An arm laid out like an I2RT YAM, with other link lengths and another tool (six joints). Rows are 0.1 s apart.
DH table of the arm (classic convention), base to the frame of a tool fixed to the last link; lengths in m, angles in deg. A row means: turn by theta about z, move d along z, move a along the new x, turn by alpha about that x. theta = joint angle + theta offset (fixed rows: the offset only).
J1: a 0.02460, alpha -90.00, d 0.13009, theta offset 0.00
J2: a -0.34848, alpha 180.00, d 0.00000, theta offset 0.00
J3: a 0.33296, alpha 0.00, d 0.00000, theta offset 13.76
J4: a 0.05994, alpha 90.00, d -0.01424, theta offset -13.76
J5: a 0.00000, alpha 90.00, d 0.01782, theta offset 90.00
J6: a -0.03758, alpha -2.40, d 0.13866, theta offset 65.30
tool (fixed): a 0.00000, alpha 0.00, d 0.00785, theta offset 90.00
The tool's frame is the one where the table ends.
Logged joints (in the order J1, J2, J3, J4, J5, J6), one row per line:
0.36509, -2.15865, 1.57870, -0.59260, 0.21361, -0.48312
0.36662, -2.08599, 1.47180, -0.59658, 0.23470, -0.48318
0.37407, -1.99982, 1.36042, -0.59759, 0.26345, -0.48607
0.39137, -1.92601, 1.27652, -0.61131, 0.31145, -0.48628
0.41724, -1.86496, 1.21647, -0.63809, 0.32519, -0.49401
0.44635, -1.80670, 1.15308, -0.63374, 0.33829, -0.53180
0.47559, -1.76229, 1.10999, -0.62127, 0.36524, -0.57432
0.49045, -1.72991, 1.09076, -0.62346, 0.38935, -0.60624
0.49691, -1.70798, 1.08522, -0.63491, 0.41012, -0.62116
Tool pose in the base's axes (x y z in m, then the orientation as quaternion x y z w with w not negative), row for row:
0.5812, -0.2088, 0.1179, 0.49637, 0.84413, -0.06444, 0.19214
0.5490, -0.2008, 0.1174, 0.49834, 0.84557, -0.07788, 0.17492
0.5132, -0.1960, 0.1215, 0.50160, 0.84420, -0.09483, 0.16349
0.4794, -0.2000, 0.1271, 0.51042, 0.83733, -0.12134, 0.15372
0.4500, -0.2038, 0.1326, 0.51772, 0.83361, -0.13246, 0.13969
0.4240, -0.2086, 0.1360, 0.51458, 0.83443, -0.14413, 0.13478
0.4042, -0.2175, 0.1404, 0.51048, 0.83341, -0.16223, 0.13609
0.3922, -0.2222, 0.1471, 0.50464, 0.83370, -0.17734, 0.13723
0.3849, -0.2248, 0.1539, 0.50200, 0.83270, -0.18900, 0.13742
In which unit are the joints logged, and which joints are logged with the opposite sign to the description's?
The joints are logged in radians. Opposite sign: J1, J2.
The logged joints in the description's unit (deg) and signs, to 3 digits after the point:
-20.918, 123.682, 90.453, -33.953, 12.239, -27.681
-21.006, 119.518, 84.328, -34.182, 13.447, -27.684
-21.433, 114.581, 77.946, -34.239, 15.095, -27.850
-22.424, 110.352, 73.139, -35.025, 17.845, -27.862
-23.906, 106.854, 69.699, -36.560, 18.632, -28.305
-25.574, 103.516, 66.067, -36.311, 19.383, -30.470
-27.249, 100.972, 63.598, -35.596, 20.927, -32.906
-28.101, 99.117, 62.496, -35.722, 22.308, -34.735
-28.471, 97.860, 62.179, -36.378, 23.498, -35.590

